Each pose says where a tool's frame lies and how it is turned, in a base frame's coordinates. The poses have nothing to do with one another.
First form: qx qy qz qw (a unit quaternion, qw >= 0); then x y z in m.
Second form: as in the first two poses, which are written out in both.
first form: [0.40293 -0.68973 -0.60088 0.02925 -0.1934 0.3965 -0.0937]
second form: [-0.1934 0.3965 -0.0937 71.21 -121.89 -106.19]
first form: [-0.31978 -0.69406 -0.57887 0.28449 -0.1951 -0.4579 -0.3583]
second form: [-0.1951 -0.4579 -0.3583 -49.01 -106.38 -88.73]
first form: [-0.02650 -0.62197 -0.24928 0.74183 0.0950 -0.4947 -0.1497]
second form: [0.0950 -0.4947 -0.1497 -3.33 -78.12 -31.31]
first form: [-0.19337 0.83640 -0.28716 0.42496 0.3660 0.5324 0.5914]
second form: [0.3660 0.5324 0.5914 -27.71 119.84 -41.15]
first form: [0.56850 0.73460 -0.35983 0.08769 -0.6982 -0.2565 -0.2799]
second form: [-0.6982 -0.2565 -0.2799 96.98 125.32 -61.39]
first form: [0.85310 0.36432 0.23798 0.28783 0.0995 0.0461 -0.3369]
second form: [0.0995 0.0461 -0.3369 130.54 55.75 36.42]
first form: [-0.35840 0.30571 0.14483 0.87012 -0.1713 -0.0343 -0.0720]
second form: [-0.1713 -0.0343 -0.0720 -42.95 36.63 17.35]
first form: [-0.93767 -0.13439 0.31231 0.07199 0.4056 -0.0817 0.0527]
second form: [0.4056 -0.0817 0.0527 -161.46 -23.14 53.78]
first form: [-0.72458 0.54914 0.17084 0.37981 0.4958 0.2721 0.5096]
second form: [0.4958 0.2721 0.5096 -106.02 80.35 25.00]
